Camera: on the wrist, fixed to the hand. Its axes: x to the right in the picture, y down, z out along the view.
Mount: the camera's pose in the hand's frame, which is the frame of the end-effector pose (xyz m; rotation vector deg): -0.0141 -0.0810 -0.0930 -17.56 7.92 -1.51
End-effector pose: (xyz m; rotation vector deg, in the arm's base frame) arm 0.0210 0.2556 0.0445 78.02 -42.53 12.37
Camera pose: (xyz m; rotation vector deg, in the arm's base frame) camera 0.0877 0.3278 -0.0313 60.38 -35.14 9.50
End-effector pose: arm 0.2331 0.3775 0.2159 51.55 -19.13 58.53
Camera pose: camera 0.2800 0.4240 0.1108 31.71 -20.05 55.65
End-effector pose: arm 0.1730 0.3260 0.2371 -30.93 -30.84 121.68
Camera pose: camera 0.2834 0.3750 0.2087 -48.09 -45.42 112.99
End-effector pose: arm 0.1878 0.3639 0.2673 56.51 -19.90 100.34
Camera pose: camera 0.2192 0.4478 0.1814 36.93 -28.33 95.76
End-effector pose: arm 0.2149 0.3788 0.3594 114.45 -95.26 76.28
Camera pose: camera 0.2404 0.4771 0.4309 97.84 -94.86 63.05
